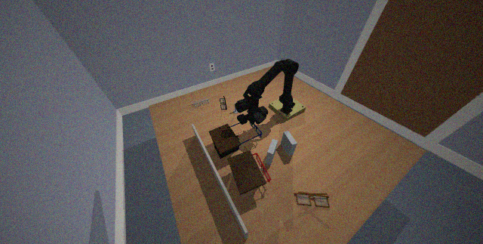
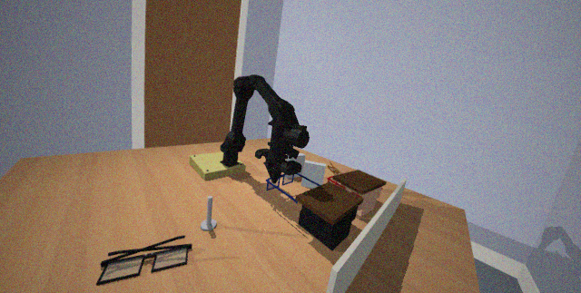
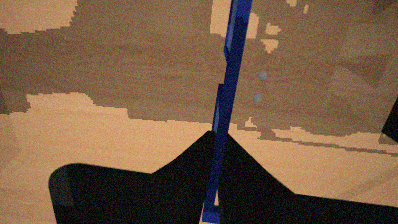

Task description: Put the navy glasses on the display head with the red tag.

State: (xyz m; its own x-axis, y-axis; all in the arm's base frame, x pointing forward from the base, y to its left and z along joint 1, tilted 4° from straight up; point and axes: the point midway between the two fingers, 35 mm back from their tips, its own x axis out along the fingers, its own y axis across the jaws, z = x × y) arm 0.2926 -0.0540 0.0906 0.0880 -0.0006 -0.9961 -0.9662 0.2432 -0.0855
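The dark head lies 18 cm ahead of my gripper tip, 1 cm to the right of it and 1 cm below it. From my gripper tip the other things lie so: grey post (22 cm to the right, 5 cm behind, 4 cm below); then long white panel (34 cm ahead, 7 cm to the left, 1 cm below); then pale head (23 cm ahead, 21 cm to the left, 1 cm below).
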